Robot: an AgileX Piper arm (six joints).
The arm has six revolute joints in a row. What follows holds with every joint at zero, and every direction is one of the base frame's.
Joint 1 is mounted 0.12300 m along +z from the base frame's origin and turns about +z.
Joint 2 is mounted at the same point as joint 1 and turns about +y.
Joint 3 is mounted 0.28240 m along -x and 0.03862 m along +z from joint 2 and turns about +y.
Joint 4 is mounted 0.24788 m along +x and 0.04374 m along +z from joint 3 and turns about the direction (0.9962, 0, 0.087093).
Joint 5 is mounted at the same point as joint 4 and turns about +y.
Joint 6 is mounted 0.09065 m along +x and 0.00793 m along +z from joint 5 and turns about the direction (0.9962, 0, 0.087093).
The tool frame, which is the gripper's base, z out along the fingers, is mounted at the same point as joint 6; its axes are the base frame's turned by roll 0.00, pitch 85.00 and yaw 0.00 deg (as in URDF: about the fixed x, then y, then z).
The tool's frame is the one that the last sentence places.
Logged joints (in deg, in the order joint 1, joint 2, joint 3, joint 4, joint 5, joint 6), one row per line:
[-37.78 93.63 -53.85 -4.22 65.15 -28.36]
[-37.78 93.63 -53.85 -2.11 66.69 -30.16]
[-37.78 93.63 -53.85 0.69 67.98 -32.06]
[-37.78 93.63 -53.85 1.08 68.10 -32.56]
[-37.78 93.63 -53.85 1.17 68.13 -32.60]
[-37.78 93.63 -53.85 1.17 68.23 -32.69]
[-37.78 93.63 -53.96 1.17 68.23 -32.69]
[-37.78 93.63 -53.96 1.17 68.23 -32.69]
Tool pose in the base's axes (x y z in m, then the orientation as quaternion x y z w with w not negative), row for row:
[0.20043 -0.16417 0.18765 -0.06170 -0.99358 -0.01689 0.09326]
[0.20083 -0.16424 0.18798 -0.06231 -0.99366 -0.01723 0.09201]
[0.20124 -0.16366 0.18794 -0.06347 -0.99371 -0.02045 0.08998]
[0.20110 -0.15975 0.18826 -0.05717 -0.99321 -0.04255 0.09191]
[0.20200 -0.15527 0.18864 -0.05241 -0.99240 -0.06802 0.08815]
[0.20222 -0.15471 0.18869 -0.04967 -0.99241 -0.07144 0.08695]
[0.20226 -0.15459 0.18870 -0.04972 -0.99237 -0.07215 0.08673]
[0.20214 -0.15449 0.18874 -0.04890 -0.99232 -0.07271 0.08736]
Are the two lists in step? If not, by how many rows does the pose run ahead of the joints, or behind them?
The pose runs 2 rows behind the joints: the pose in row i belongs to the joints in row i - 2.
